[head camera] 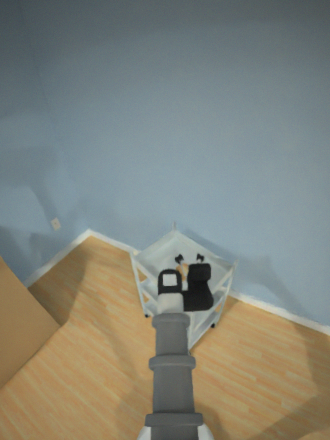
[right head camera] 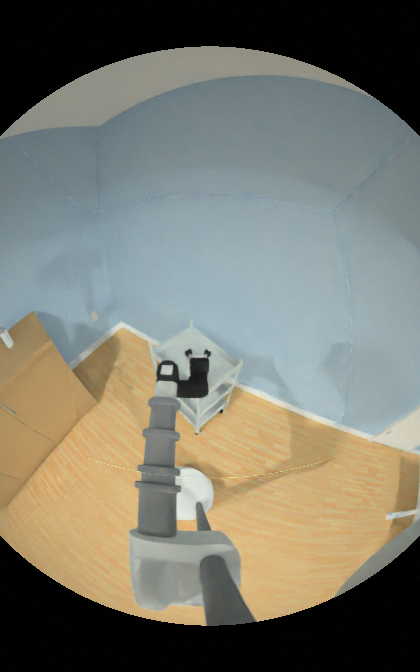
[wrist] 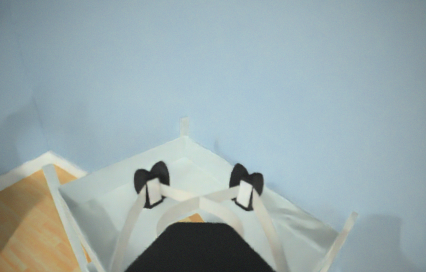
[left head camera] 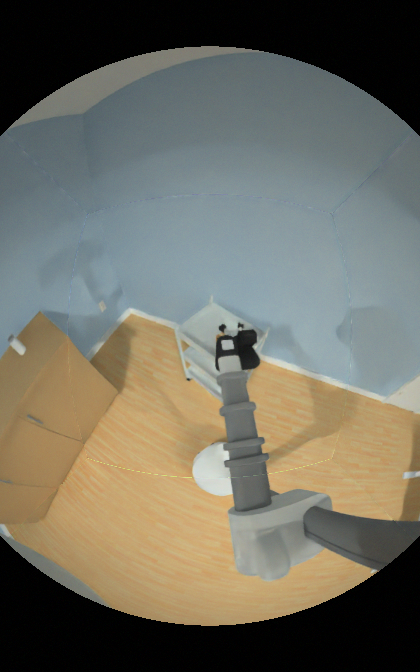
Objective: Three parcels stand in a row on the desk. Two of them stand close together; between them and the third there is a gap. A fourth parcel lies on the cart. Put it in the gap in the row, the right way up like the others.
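Frame: origin at the robot's base, x back, y right, z up, level; centimetres.
Seen in the pictures: gripper, fingertip midpoint: (head camera: 189, 256) (wrist: 199, 177).
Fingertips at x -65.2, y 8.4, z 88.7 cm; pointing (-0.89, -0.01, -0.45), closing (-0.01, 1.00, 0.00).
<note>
A point is followed by its place in that frame.
My gripper (head camera: 190, 258) {x -65.2, y 8.4, z 88.7 cm} (left head camera: 231, 327) (right head camera: 198, 353) (wrist: 199, 177) {x -65.2, y 8.4, z 88.7 cm} is open, its two black fingertips wide apart above the top tray of the white cart (head camera: 172, 242) {x -99.2, y 2.4, z 63.5 cm} (left head camera: 210, 315) (right head camera: 187, 340) (wrist: 184, 165) {x -100.1, y 4.2, z 63.5 cm}. The fourth parcel, light brown, lies on that tray. A small part of the parcel (wrist: 194, 218) {x -76.9, y 7.8, z 69.3 cm} shows in the wrist view, just above the black gripper body and behind the pale finger strips. A bit of the parcel (head camera: 183, 271) (left head camera: 218, 337) also shows beside the wrist in two head views. The rest is hidden, so how it is turned cannot be told. The three parcels in a row do not show.
Blue walls stand close behind the cart. A brown drawer unit (head camera: 22, 320) {x -58.2, y -91.5, z 39.3 cm} (left head camera: 60, 400) (right head camera: 40, 395) stands at the left, with a white cylinder (left head camera: 17, 344) (right head camera: 6, 338) on top. A white round shape (left head camera: 210, 470) (right head camera: 194, 495) is low beside the arm.
</note>
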